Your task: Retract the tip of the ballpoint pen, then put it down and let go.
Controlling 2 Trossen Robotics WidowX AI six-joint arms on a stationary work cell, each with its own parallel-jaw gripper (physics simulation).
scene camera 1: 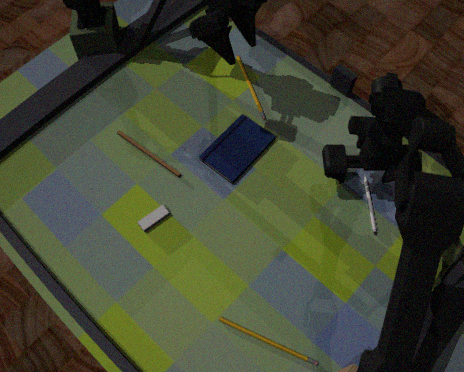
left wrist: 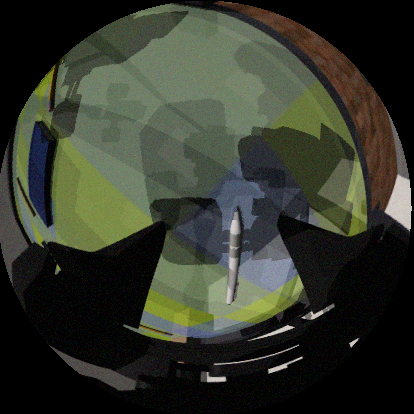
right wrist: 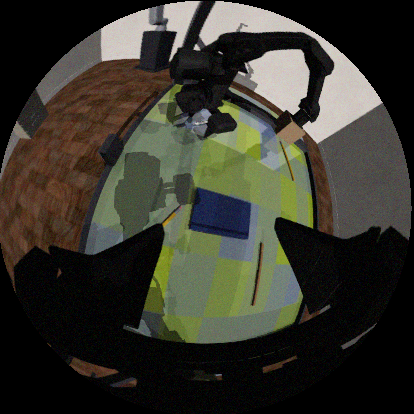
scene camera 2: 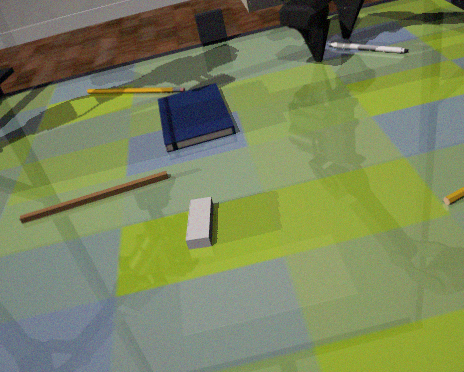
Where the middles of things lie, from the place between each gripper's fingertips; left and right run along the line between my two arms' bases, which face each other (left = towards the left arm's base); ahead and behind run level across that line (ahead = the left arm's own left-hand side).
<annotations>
Now: right hand 22 cm short of the brown stick (scene camera 2: 151, 179), 18 cm above it and 1 cm to the left of it. Round my right hand: ballpoint pen (left wrist: 235, 228): 32 cm to the left, 18 cm below, 10 cm behind; white eraser (scene camera 2: 200, 219): 28 cm ahead, 17 cm below, 13 cm to the left.
My left gripper is now 5 cm to the right of the ballpoint pen and 2 cm short of it. Also, from my left hand: white eraser (40 cm ahead, 15 cm to the right, 1 cm above); then brown stick (34 cm ahead, 29 cm to the right).
</annotations>
